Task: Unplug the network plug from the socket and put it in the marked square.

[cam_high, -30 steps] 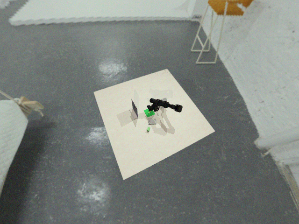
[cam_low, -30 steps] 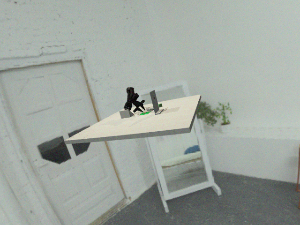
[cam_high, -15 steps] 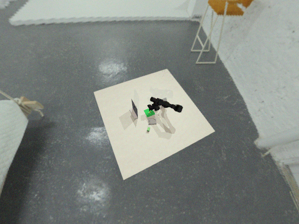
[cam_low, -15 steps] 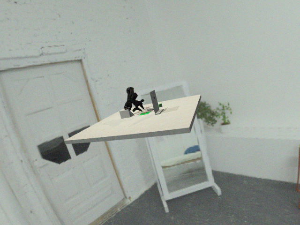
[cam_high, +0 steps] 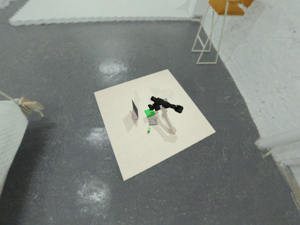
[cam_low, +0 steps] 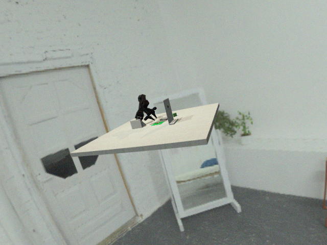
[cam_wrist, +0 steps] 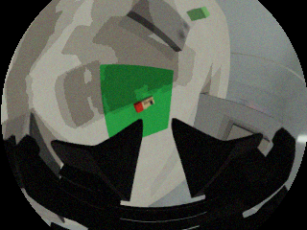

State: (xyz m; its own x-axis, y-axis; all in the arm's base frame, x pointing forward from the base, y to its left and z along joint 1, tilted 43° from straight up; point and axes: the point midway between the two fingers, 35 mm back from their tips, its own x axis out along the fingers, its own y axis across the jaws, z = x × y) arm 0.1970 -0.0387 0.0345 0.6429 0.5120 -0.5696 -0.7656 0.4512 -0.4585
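My gripper tip is now 10 mm short of the network plug, 10 mm to the right of it and 40 mm above it. Also, from my gripper tip: flat grey block 50 mm ahead, 150 mm to the left, 40 mm below; then upright panel 200 mm ahead, 80 mm to the right, 60 mm above; then green square 10 mm ahead, 50 mm below.
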